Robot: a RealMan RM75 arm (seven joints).
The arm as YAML. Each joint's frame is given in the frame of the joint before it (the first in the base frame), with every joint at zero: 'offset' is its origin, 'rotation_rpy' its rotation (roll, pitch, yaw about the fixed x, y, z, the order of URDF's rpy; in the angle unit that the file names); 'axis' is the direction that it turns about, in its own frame. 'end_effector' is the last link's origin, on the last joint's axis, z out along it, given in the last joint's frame.
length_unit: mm
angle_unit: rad
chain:
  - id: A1
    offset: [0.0, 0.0, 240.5]
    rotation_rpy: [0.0, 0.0, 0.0]
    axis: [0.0, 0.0, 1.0]
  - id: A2
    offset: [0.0, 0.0, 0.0]
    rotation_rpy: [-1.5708, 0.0, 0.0]
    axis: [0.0, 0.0, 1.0]
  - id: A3
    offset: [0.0, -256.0, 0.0]
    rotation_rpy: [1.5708, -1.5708, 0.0]
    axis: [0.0, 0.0, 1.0]
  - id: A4
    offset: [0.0, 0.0, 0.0]
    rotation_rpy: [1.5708, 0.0, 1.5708]
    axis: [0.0, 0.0, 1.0]
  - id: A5
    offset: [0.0, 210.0, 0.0]
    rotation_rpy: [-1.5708, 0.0, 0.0]
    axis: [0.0, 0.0, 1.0]
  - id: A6
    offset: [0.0, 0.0, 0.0]
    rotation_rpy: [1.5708, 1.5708, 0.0]
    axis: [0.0, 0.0, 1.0]
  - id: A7
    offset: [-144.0, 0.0, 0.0]
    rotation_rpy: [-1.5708, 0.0, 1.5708]
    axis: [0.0, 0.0, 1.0]
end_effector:
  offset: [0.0, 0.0, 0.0]
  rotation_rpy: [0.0, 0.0, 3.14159]
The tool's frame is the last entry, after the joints.
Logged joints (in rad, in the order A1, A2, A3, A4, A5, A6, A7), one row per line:
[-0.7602 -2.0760 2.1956 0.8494 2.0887 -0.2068 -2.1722]
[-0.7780 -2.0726 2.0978 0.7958 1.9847 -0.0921 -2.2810]
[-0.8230 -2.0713 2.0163 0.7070 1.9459 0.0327 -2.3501]
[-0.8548 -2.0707 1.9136 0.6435 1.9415 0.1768 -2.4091]
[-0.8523 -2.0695 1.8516 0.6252 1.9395 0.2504 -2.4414]
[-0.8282 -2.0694 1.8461 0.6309 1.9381 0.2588 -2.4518]
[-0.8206 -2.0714 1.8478 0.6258 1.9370 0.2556 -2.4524]
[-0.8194 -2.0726 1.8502 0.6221 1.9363 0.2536 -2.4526]
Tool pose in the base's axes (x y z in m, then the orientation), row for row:
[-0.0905 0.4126 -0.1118 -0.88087 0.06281 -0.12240 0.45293]
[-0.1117 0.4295 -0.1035 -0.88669 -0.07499 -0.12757 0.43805]
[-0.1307 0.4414 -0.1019 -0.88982 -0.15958 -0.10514 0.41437]
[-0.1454 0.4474 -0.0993 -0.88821 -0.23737 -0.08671 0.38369]
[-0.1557 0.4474 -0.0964 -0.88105 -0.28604 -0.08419 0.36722]
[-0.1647 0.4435 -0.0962 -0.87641 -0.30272 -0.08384 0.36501]
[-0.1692 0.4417 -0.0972 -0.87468 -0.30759 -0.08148 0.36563]
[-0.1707 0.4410 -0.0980 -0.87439 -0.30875 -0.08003 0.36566]
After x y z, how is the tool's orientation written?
As a quaternion, x y z w.
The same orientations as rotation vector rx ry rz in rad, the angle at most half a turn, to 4 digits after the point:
[-2.1751 0.1551 -0.3022]
[-2.2043 -0.1864 -0.3171]
[-2.2361 -0.4010 -0.2642]
[-2.2642 -0.6051 -0.2210]
[-2.2635 -0.7348 -0.2163]
[-2.2539 -0.7785 -0.2156]
[-2.2488 -0.7908 -0.2095]
[-2.2480 -0.7938 -0.2058]

